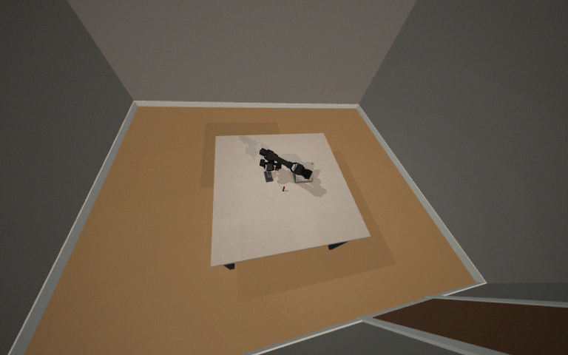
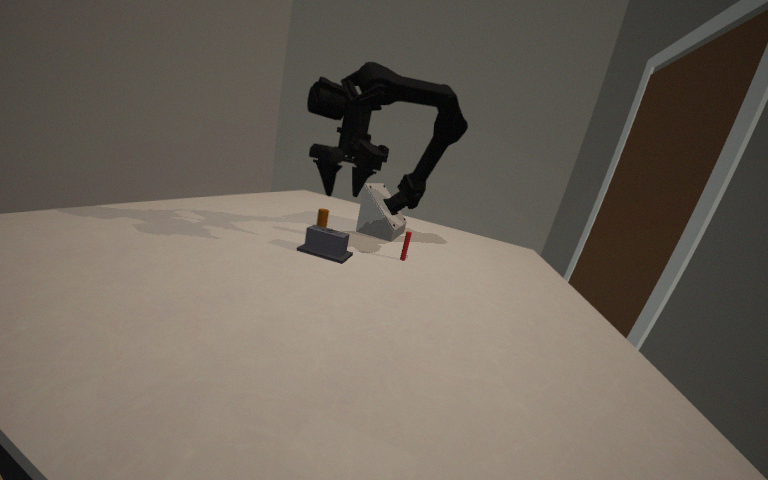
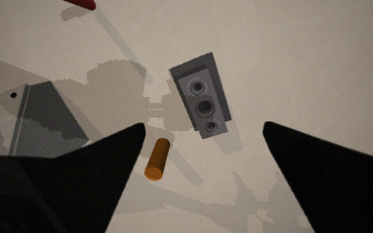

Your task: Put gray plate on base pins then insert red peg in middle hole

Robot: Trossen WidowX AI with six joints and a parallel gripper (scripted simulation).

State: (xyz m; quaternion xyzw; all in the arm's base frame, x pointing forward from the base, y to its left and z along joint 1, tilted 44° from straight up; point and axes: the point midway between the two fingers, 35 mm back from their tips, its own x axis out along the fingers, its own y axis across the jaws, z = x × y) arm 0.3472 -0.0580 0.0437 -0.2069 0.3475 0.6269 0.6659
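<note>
Right now my gripper tip is 150 mm to the right of the red peg, 120 mm past it and 110 mm above it. Also, from my gripper tip: orange peg 110 mm below, 100 mm to the right, 100 mm behind; then gray plate 100 mm below, 20 mm to the right; then dark base 140 mm below, 20 mm to the right.
</note>
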